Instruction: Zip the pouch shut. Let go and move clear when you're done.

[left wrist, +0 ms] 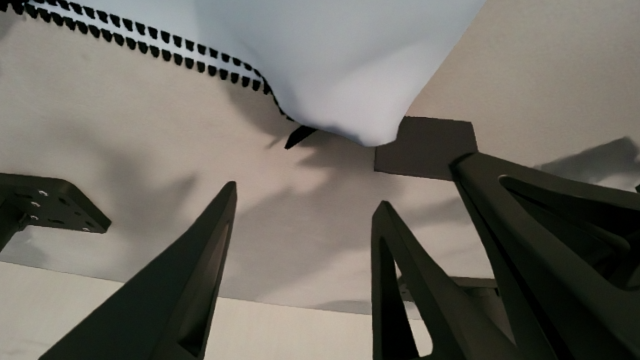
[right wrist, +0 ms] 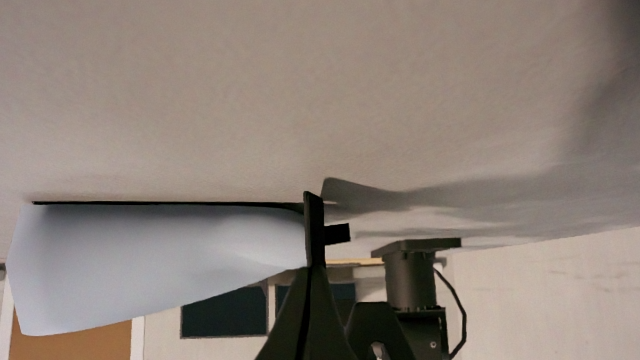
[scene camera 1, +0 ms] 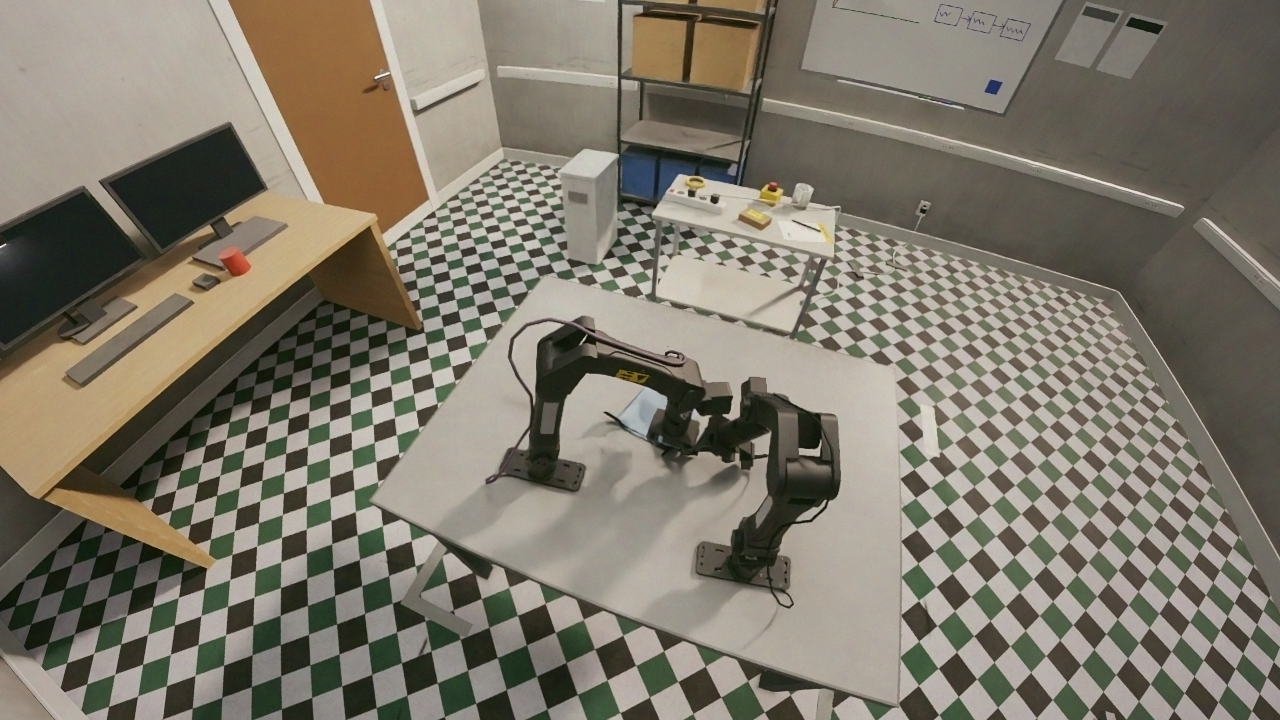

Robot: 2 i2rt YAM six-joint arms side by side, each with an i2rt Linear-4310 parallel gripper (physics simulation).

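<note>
The light blue pouch (scene camera 1: pixel 640 411) (left wrist: pixel 340 65) (right wrist: pixel 150 250) lies on the table, its near right corner raised. Two rows of black zipper teeth (left wrist: pixel 150 44) run along its near edge with a pale strip between them and draw together towards that corner. A small black pull (left wrist: pixel 300 136) (right wrist: pixel 336 234) sticks out there. My right gripper (left wrist: pixel 463 162) (right wrist: pixel 312 277) is shut on a flat dark tab (left wrist: pixel 425 147) (right wrist: pixel 314 230) at the pouch's corner. My left gripper (left wrist: pixel 309 199) is open, its fingers apart with bare table between them, off the pouch and left of the right gripper.
The grey table (scene camera 1: pixel 805 358) bears both arm bases (scene camera 1: pixel 563 474) (scene camera 1: pixel 769 574). The left arm bends over the pouch and hides part of it in the scene view. A white side table (scene camera 1: pixel 698 219), a shelf rack (scene camera 1: pixel 619 116) and a desk (scene camera 1: pixel 331 241) stand beyond.
</note>
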